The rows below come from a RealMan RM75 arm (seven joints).
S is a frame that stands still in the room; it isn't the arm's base.
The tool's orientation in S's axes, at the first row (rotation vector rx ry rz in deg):
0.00, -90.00, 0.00
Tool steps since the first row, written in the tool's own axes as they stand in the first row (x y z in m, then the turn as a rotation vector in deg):
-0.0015, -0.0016, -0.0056, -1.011, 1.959, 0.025
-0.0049, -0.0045, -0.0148, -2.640, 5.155, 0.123
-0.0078, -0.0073, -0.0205, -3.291, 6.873, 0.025
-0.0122, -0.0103, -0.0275, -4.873, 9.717, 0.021
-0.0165, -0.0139, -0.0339, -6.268, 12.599, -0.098
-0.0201, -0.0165, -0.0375, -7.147, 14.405, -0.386
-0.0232, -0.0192, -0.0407, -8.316, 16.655, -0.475
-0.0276, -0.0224, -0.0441, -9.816, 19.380, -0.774
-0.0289, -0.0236, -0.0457, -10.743, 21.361, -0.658
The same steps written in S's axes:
0.0056, -0.0016, -0.0015, -0.025, 1.959, -1.011
0.0148, -0.0045, -0.0049, -0.123, 5.155, -2.640
0.0205, -0.0073, -0.0078, -0.025, 6.873, -3.291
0.0275, -0.0103, -0.0122, -0.021, 9.717, -4.873
0.0339, -0.0139, -0.0165, 0.098, 12.599, -6.268
0.0375, -0.0165, -0.0201, 0.386, 14.405, -7.147
0.0407, -0.0192, -0.0232, 0.475, 16.655, -8.316
0.0441, -0.0224, -0.0276, 0.774, 19.380, -9.816
0.0457, -0.0236, -0.0289, 0.658, 21.361, -10.743

